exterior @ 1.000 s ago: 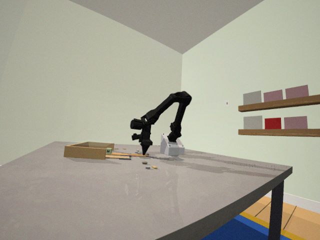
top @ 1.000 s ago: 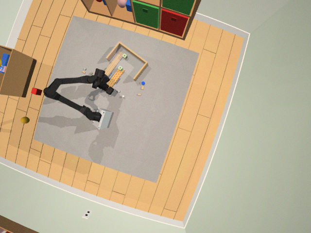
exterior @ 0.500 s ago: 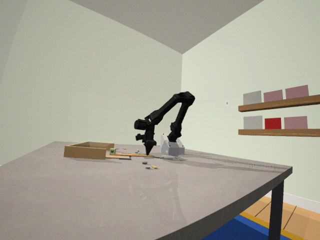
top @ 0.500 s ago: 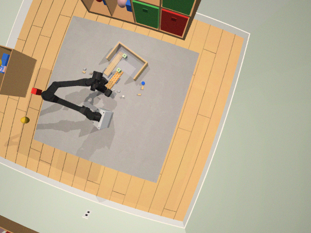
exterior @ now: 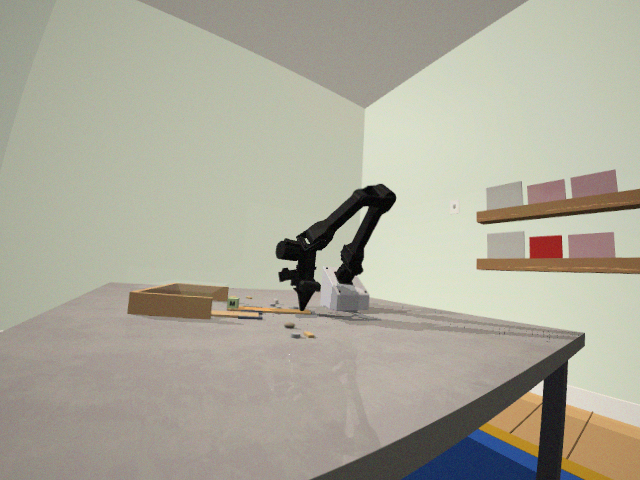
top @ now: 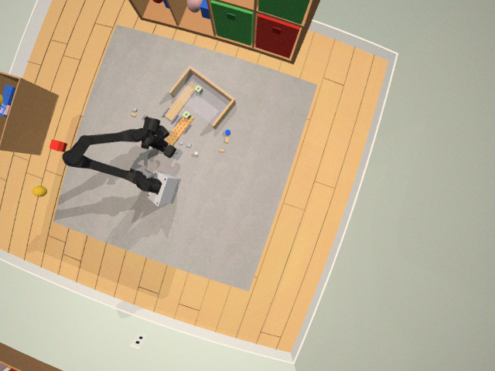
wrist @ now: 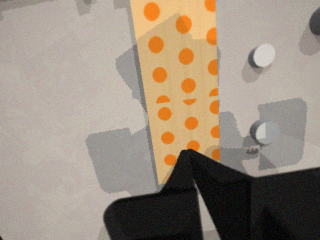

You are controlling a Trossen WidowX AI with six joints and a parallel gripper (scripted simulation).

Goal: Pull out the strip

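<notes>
Right now my gripper tip is 10 cm short of the orange-dotted strip and 3 cm to the left of it.
</notes>
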